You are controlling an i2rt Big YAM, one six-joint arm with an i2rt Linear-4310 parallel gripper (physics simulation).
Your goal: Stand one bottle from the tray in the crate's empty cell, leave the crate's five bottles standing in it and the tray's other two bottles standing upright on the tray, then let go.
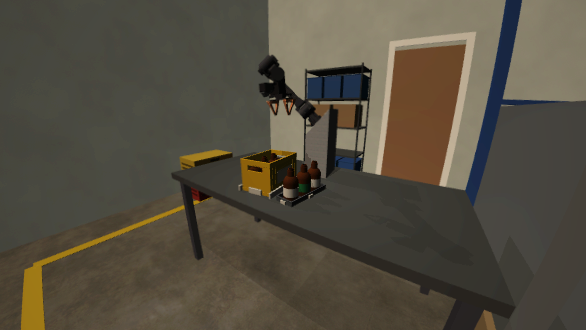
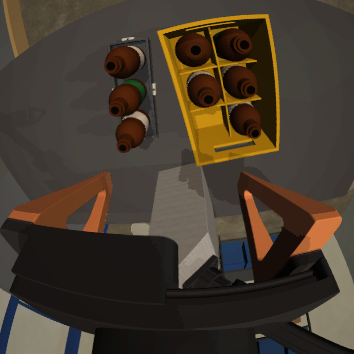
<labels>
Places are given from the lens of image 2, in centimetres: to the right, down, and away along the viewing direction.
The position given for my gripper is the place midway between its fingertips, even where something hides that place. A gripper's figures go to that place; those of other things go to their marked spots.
my gripper [image 2: 174, 178]: 0, 0, 13
green-labelled bottle [image 2: 124, 99]: -10, -16, 35
green-labelled bottle [image 2: 233, 44]: 10, -23, 25
</labels>
